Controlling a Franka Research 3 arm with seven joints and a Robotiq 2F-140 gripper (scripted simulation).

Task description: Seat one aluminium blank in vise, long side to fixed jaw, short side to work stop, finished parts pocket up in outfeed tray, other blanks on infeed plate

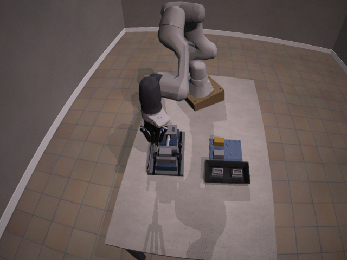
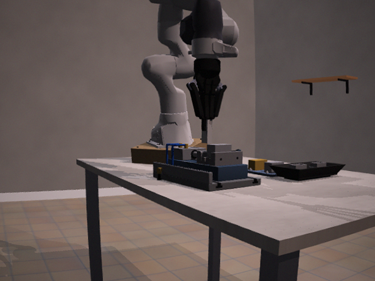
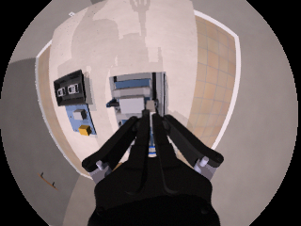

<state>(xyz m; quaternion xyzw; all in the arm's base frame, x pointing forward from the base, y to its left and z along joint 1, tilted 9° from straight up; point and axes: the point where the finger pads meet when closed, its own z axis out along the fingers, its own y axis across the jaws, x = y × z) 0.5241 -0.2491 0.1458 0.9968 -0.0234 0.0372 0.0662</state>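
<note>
My gripper is now 12 cm above the dark rail, 7 cm past it and 4 cm to the left of it. The rest, counted from my hand: brass blank: 35 cm to the left, 13 cm below, 12 cm behind.
</note>
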